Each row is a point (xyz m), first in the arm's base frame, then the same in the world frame.
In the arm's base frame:
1: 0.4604 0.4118 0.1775
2: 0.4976 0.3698 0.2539
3: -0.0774 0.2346 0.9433
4: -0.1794 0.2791 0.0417
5: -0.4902 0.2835 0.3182
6: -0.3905 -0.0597 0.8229
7: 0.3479 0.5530 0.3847
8: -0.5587 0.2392 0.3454
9: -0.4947 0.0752 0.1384
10: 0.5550 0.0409 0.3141
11: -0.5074 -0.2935 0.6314
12: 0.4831 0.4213 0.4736
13: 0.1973 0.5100 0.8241
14: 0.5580 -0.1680 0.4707
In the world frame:
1: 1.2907 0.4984 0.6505
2: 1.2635 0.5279 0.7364
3: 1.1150 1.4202 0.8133
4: 1.0454 0.8303 0.1260
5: 1.0308 1.2443 0.0884
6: 0.7640 1.5367 0.5636
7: 1.4340 0.7307 0.6826
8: 0.9795 1.3096 0.0660
9: 0.8062 1.1098 0.0036
10: 0.9561 0.5237 0.8799
11: 0.4955 1.4693 0.3952
12: 1.3355 0.7002 0.8640
13: 1.4156 1.1538 0.8781
14: 0.7684 0.6306 1.0266

